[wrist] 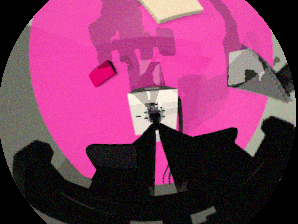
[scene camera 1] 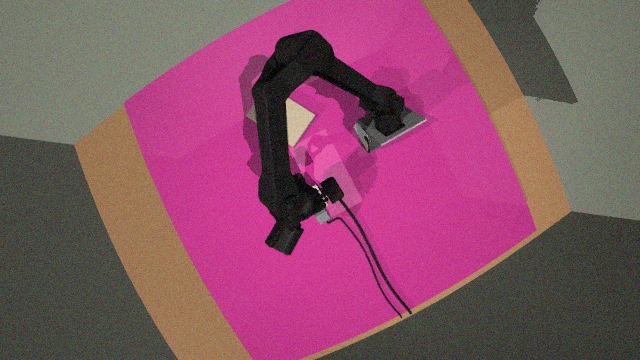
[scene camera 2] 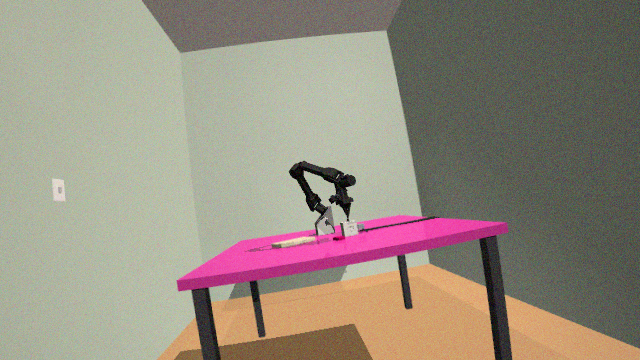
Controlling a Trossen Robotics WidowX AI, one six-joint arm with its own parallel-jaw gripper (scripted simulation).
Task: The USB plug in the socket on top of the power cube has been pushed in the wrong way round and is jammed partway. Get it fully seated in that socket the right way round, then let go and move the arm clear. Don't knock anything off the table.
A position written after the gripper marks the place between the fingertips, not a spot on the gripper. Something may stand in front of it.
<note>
In view: the gripper (wrist: 156,126) and a beige flat pad (scene camera 1: 298,118).
</note>
